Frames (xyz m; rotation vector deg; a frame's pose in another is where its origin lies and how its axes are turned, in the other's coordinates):
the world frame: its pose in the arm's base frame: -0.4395 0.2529 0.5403 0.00 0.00 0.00
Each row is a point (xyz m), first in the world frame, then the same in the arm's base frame.
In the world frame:
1: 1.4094 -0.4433 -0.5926
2: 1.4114 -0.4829 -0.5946
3: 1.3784 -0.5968 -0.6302
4: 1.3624 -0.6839 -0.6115
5: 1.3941 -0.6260 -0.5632
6: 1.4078 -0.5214 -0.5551
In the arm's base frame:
1: 0.9699 -0.1904 -0.0523
2: 0.9719 -0.2300 -0.0543
3: 0.9389 -0.3439 -0.0899
4: 0.9229 -0.4310 -0.0712
5: 0.9546 -0.3731 -0.0229
6: 0.9683 -0.2685 -0.0148

